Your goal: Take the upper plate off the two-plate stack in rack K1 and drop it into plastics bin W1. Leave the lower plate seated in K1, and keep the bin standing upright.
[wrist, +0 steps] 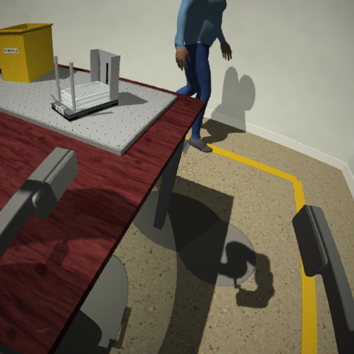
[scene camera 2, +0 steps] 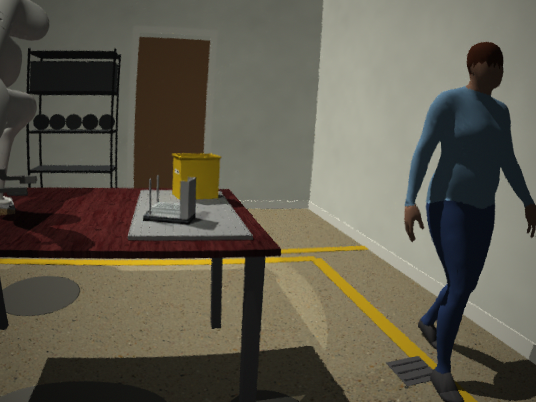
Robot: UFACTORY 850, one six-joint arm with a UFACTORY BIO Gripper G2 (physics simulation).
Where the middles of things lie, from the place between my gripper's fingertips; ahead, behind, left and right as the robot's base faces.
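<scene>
Measured from the yellow plastics bin W1 [scene camera 2: 205,167], my gripper is now 810 mm to the right, 320 mm short of it and 90 mm above.
</scene>
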